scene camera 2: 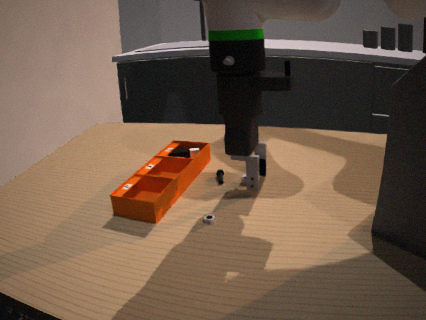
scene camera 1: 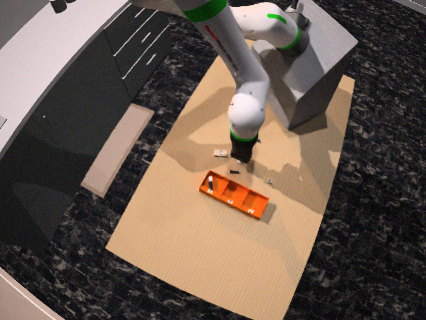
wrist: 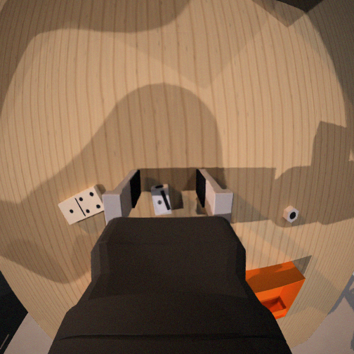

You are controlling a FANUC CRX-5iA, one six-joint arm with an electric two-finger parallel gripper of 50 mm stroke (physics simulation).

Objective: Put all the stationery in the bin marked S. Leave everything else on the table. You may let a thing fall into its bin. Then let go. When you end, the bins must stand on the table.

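Places are measured from the arm's base along level axes (x ahead, y left, z up), in metres.
Pixels of known places: gripper, between the fingertips: [scene camera 2: 256, 182] [scene camera 1: 242, 157]; arm's base, origin of its link: [scene camera 1: 292, 40].
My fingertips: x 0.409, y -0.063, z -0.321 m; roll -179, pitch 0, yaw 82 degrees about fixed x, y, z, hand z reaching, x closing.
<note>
Ahead of a thing's pixels: the offset from my fingertips to its middle.
My gripper [scene camera 2: 257, 182] [wrist: 167, 180] is open, its fingers low on either side of a small grey-white block with a dark slanted bar [wrist: 161, 201], which looks like a pencil sharpener. The block lies on the table, nearer the left finger in the wrist view; the fingers mostly hide it in scene view 2. An orange three-compartment bin box @[0.016 m up, 0.166 m ahead, 0.019 m left] [scene camera 1: 256, 216] [scene camera 2: 134, 207] [wrist: 272, 276] stands on the table. A black marker with a white end @[0.015 m up, 0.158 m ahead, 0.077 m right] [scene camera 1: 210, 183] [scene camera 2: 181, 152] lies in its end compartment, left in scene view 1. The bin letters are too blurred to read.
A white domino @[0.000 m up, 0.012 m ahead, 0.091 m right] [scene camera 1: 220, 153] [wrist: 81, 205] lies left of the gripper in the wrist view. A black bolt-like piece @[0.002 m up, 0.069 m ahead, 0.012 m right] [scene camera 1: 234, 172] [scene camera 2: 220, 176] lies between gripper and bins. A nut @[0.000 m up, 0.060 m ahead, 0.131 m left] [scene camera 1: 269, 181] [scene camera 2: 209, 219] [wrist: 291, 214] lies apart. The robot's grey pedestal [scene camera 1: 310, 75] stands at the back.
</note>
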